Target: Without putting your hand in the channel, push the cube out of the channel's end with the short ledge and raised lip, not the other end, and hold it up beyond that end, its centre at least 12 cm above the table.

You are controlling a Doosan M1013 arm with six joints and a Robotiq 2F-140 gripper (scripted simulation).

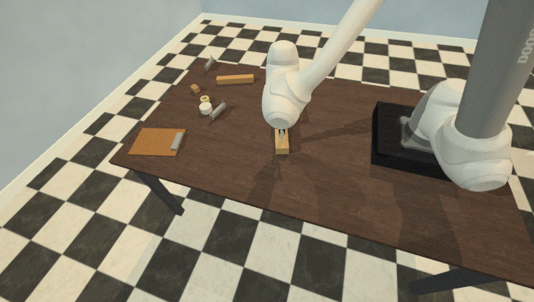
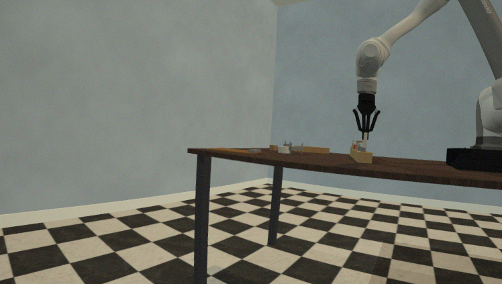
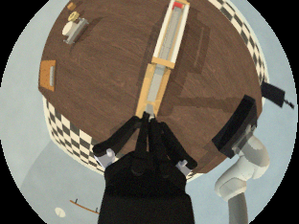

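Right now my hand is 300 mm to the left of the red cube, 120 mm short of it and 40 mm above it. From my hand the other things lie so: yellow ring 510 mm ahead, 160 mm to the right, 80 mm below; grey piece 90 mm to the right, 40 mm below, 30 mm ahead; wooden channel 200 mm to the right, 80 mm ahead, 40 mm below.
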